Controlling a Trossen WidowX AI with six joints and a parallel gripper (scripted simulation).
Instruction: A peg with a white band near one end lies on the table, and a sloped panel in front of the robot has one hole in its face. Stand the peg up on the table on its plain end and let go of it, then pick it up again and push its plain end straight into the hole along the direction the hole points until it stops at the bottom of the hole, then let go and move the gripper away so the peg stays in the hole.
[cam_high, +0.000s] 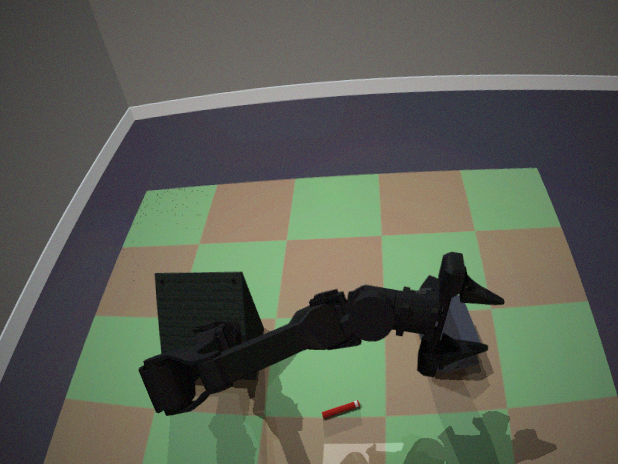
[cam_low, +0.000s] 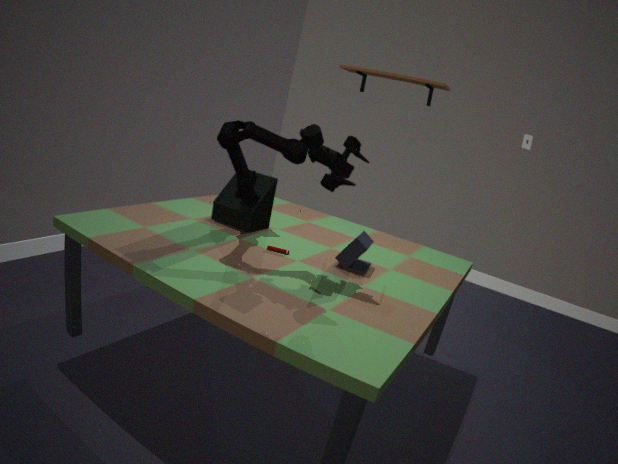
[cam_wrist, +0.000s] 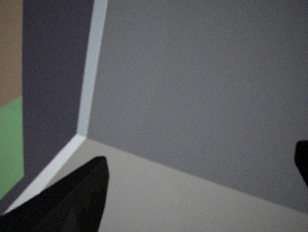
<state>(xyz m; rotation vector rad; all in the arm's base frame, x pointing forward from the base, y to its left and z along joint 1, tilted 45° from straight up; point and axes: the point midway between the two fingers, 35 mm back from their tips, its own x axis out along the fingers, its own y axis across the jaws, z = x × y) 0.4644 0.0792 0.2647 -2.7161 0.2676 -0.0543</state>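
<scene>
My gripper tip is now 35 cm above the red peg, 24 cm past it and 3 cm to the right of it. The rest, counted from my gripper tip: dark sloped panel 29 cm below, 18 cm to the left, 3 cm behind.
</scene>
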